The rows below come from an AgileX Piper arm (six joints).
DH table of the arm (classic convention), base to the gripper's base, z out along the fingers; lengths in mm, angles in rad. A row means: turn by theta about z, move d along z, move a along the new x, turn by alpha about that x. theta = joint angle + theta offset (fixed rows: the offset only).
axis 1: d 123; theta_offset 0; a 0; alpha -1.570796
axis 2: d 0; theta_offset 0.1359; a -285; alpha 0
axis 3: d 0; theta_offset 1.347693; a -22; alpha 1.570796
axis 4: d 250.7; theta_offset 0; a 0; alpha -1.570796
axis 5: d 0; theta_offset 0; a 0; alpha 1.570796
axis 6: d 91; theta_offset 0; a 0; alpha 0
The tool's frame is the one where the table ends.
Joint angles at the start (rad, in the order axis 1, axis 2, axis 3, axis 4, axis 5, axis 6):
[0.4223, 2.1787, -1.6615, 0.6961, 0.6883, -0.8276]
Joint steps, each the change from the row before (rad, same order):
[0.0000, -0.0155, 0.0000, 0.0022, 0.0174, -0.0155]
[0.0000, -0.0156, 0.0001, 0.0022, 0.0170, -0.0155]
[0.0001, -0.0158, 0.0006, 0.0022, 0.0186, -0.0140]
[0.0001, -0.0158, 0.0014, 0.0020, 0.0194, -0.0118]
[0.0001, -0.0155, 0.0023, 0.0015, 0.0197, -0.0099]
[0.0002, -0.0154, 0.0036, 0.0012, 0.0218, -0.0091]
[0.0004, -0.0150, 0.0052, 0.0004, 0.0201, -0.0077]
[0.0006, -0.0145, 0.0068, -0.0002, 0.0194, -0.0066]
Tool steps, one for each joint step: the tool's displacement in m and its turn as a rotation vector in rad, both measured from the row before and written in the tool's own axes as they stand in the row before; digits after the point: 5 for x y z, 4 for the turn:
[-0.00285, 0.00306, -0.00609, -0.0102, -0.0030, -0.0202]
[-0.00284, 0.00309, -0.00611, -0.0098, -0.0034, -0.0204]
[-0.00264, 0.00331, -0.00609, -0.0111, -0.0021, -0.0190]
[-0.00232, 0.00343, -0.00596, -0.0118, -0.0009, -0.0168]
[-0.00192, 0.00347, -0.00570, -0.0121, 0.0005, -0.0149]
[-0.00136, 0.00373, -0.00543, -0.0141, 0.0031, -0.0139]
[-0.00085, 0.00371, -0.00496, -0.0131, 0.0042, -0.0123]
[-0.00028, 0.00375, -0.00444, -0.0131, 0.0058, -0.0109]

